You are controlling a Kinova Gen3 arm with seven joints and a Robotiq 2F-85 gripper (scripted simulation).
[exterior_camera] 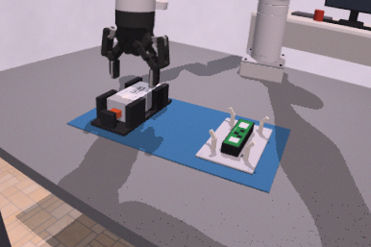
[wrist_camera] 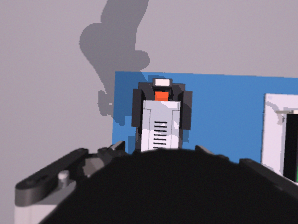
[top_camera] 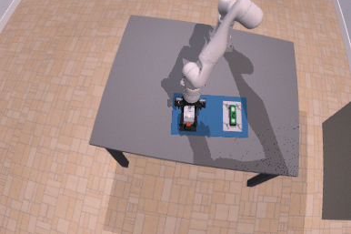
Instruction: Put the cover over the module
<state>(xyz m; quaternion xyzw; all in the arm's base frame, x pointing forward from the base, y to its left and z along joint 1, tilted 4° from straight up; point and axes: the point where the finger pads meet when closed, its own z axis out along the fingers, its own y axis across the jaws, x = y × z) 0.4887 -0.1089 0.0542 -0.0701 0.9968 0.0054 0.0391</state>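
The light grey cover lies 5 cm below my hand.
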